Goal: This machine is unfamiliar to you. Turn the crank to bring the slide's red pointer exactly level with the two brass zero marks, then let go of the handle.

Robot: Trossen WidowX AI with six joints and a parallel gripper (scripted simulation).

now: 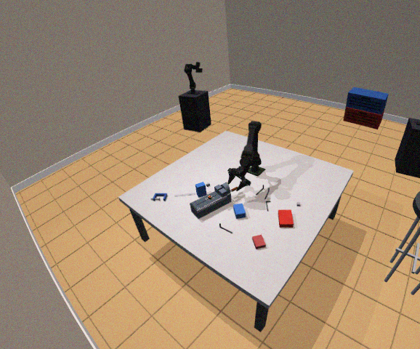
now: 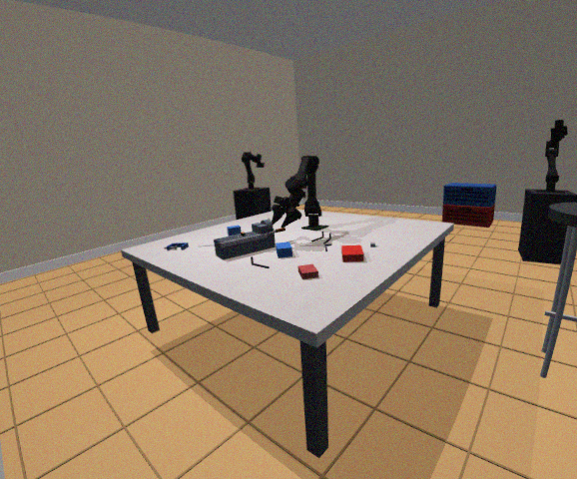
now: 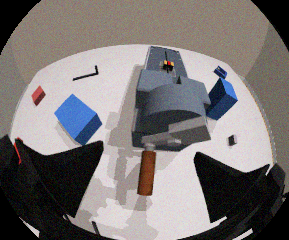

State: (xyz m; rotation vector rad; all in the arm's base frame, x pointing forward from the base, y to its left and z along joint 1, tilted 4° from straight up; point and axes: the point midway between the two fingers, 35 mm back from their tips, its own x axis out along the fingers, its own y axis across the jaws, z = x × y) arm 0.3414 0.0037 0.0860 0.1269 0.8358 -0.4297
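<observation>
Now: gripper tip 20 mm past the brown crank handle, 10 mm to the right of it and 20 mm above it. Also, from my gripper tip: red pointer: 140 mm ahead, 90 mm to the right, 10 mm below.
</observation>
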